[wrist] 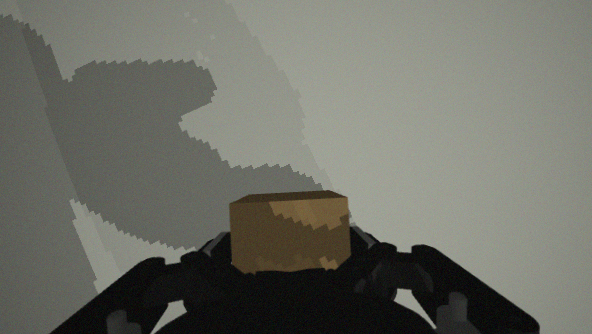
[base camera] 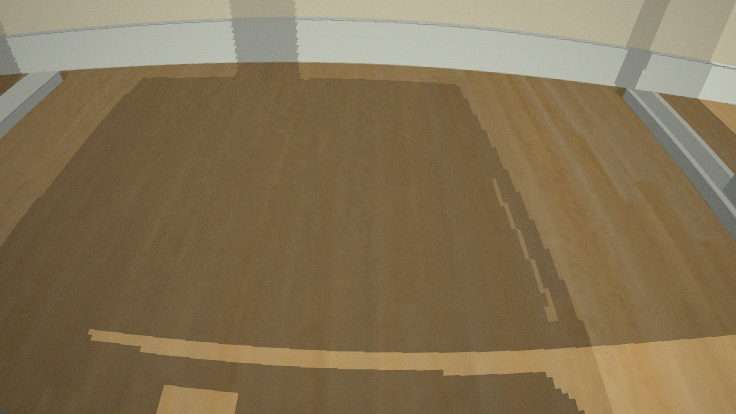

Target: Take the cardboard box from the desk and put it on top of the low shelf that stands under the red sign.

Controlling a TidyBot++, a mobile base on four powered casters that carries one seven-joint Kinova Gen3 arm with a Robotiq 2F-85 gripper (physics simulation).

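Frame: origin at the arm's base, x ahead, y left, z up, level; centimetres.
Seen in the pictures: gripper, between the fingertips: (wrist: 290, 242).
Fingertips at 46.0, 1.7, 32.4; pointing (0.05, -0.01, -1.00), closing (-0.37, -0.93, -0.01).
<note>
A point is followed by its place in that frame, as x, y, z.
The brown cardboard box (wrist: 290, 215) @[48.7, 0.6, 37.3] stands at the lower middle of the wrist view, on the pale grey desk top (wrist: 450, 125) @[49.0, -13.4, 32.3]. My gripper (wrist: 290, 242) @[46.0, 1.7, 32.4] is open, with its black fingers on either side of the box. The box fills the visible space between the fingers, and no clear gap shows at its sides. Its near end is hidden by the dark body of the gripper. The low shelf and the red sign do not show in either view.
In the base camera view, a brown wooden floor (base camera: 319, 205) @[45.9, 5.4, -39.7] with dark shadows runs to a pale skirting board (base camera: 411, 48) @[86.2, -7.5, -36.0] below a beige wall (base camera: 411, 12) @[87.5, -6.9, -29.2]. Grey bars lie on the floor at the left (base camera: 30, 97) @[69.1, 64.3, -37.6] and at the right (base camera: 669, 139) @[64.3, -52.2, -37.6].
</note>
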